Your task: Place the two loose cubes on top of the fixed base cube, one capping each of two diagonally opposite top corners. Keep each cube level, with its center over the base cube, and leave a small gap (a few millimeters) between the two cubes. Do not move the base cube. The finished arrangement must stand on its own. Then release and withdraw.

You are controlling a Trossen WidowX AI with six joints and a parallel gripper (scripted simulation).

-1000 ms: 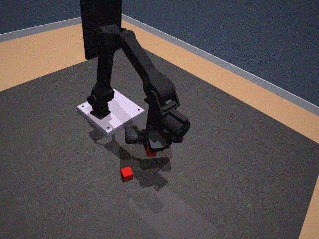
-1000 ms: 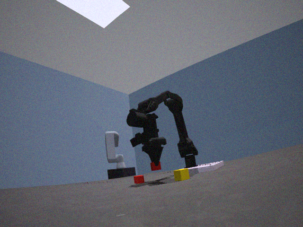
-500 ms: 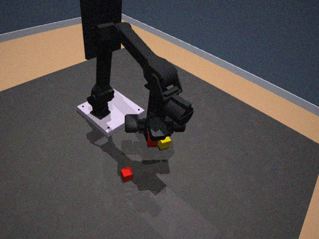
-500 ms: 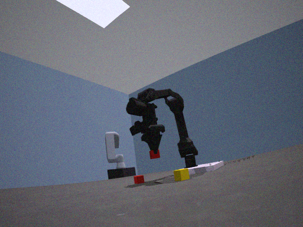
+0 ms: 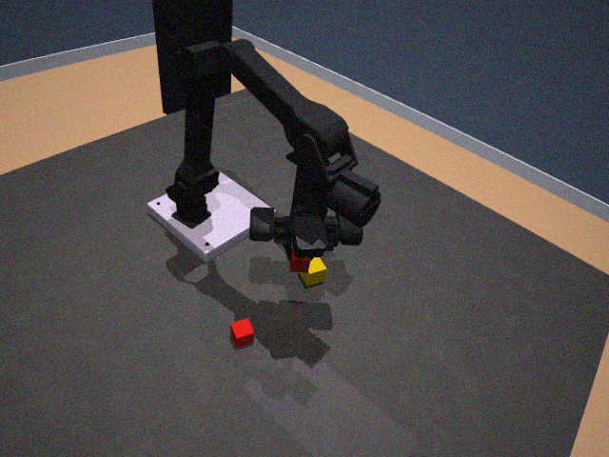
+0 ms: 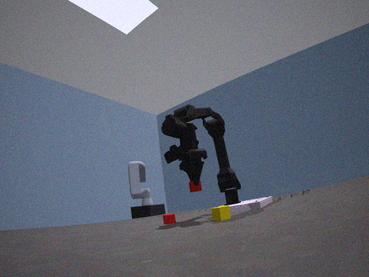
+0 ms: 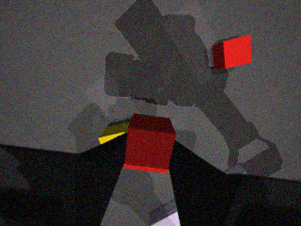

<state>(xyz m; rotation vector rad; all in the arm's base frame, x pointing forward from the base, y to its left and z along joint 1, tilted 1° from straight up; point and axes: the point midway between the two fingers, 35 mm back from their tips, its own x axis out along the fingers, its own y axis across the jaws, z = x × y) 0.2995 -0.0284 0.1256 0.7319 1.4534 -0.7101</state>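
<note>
The yellow cube is 10 cm below my gripper tip and 7 cm to the left of it.
</note>
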